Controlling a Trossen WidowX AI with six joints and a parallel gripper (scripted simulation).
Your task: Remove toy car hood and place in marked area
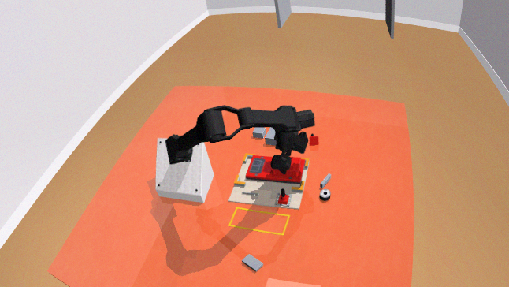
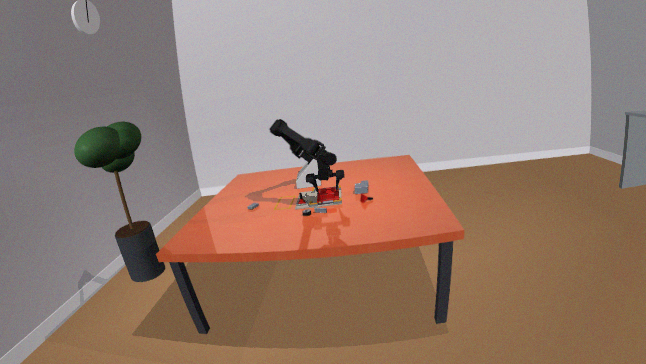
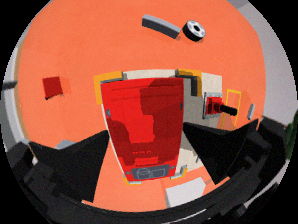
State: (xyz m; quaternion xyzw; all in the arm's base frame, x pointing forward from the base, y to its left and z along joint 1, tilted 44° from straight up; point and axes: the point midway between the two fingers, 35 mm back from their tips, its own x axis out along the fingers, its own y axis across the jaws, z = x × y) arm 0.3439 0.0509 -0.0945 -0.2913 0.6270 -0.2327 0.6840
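My gripper tip is now right at the red hood. From my gripper tip the other things lie so: wheel: 16 cm ahead, 9 cm to the right, 3 cm below; pale fixture plate: 4 cm to the right, 4 cm behind, 3 cm below.
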